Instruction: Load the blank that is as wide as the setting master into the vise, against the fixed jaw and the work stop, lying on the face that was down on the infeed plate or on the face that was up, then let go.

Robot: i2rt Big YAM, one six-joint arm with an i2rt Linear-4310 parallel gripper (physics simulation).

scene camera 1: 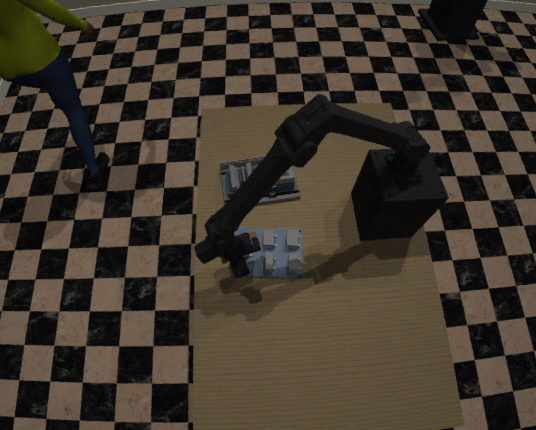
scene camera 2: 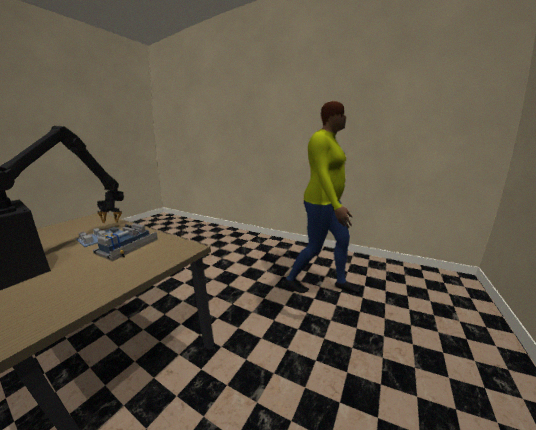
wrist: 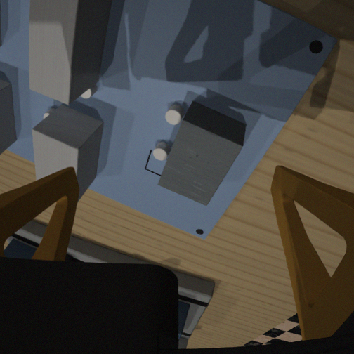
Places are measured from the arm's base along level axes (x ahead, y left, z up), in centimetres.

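Pixels of known places: gripper, fingertip midpoint: (scene camera 2: pixel 110 223); arm's base, origin of the base link: (scene camera 1: pixel 402 169) (scene camera 2: pixel 0 210).
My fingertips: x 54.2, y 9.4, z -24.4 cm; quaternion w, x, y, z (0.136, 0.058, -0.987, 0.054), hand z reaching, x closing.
Ahead of a thing's pixels: the offset from my fingertips to its middle. "spot": to the spot under its first point. Level surfaces: height alone.
My gripper (scene camera 1: pixel 241 247) (scene camera 2: pixel 111 220) (wrist: pixel 174 177) is open and empty above the blue infeed plate @(dz -6.5, dx -8.2, dy -0.3 cm) (scene camera 1: pixel 281 250) (scene camera 2: pixel 88 245) (wrist: pixel 130 187). In the wrist view a dark grey blank (wrist: pixel 202 155) lies between and beyond the fingertips, beside two white pins. A lighter blank (wrist: pixel 62 132) stands near the left finger, with a taller blank (wrist: pixel 52 50) behind it. In scene camera 1, several blanks show, including one at the back @(spot: dz -2.5, dx -18.1, dy -2.5 cm) (scene camera 1: pixel 293 238) and one at the front @(spot: dz -2.4, dx -16.6, dy +6.6 cm) (scene camera 1: pixel 294 262). The vise @(dz -1.9, dx -10.2, dy -30.1 cm) (scene camera 1: pixel 285 197) (scene camera 2: pixel 137 244) (wrist: pixel 197 284) is partly hidden by the arm. I cannot tell the setting master apart.
The vise lies close beside the plate on the wooden table @(dz -6.8 cm) (scene camera 1: pixel 320 350) (scene camera 2: pixel 65 280). The arm's black base block (scene camera 1: pixel 395 200) (scene camera 2: pixel 20 245) stands on the table. A person in a yellow-green top (scene camera 1: pixel 25 45) (scene camera 2: pixel 325 170) is on the floor beyond the table.
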